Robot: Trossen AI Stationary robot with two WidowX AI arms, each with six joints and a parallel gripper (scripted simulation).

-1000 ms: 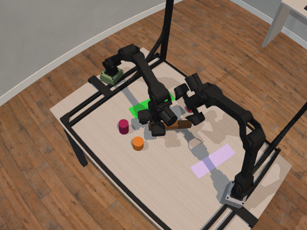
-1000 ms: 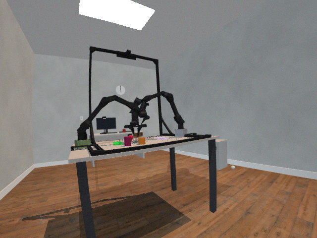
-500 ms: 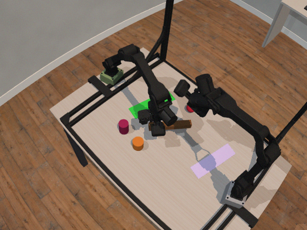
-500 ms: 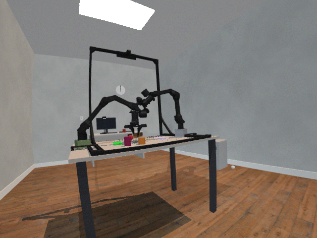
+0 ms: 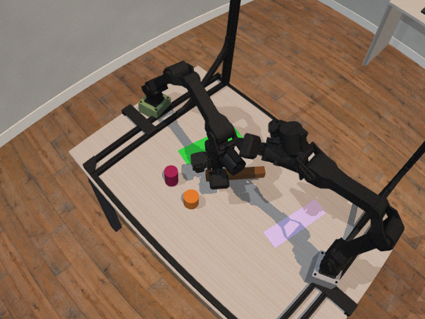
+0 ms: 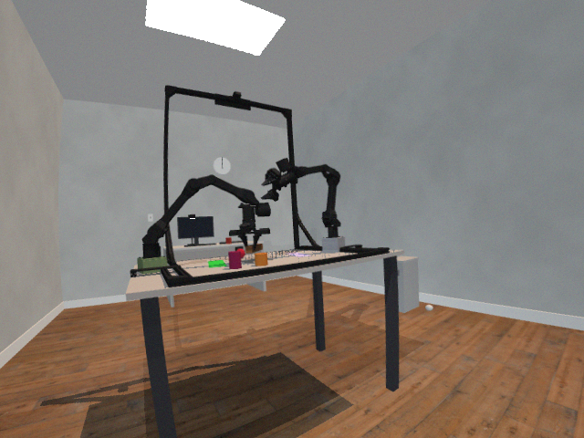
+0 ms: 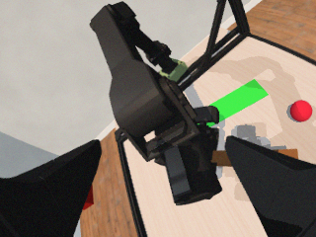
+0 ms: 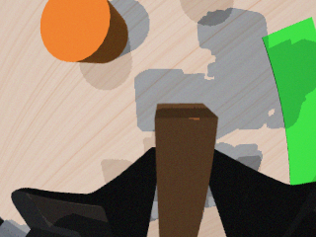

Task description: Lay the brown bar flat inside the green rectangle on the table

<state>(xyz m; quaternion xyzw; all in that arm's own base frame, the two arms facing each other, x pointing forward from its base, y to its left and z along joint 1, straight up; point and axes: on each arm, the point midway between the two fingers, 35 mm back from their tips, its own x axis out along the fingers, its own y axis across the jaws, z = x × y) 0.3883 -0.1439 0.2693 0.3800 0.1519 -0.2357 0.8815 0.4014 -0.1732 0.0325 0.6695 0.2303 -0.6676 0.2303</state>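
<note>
Right now the brown bar is 60 mm behind my right hand, 40 mm to the left of it and 30 mm below it. The rest, counted from my right hand: green rectangle: 110 mm behind, 140 mm to the right, 90 mm below; then maroon cylinder: 110 mm ahead, 110 mm to the right, 60 mm below; then orange cylinder: 110 mm ahead, 10 mm to the left, 70 mm below.
</note>
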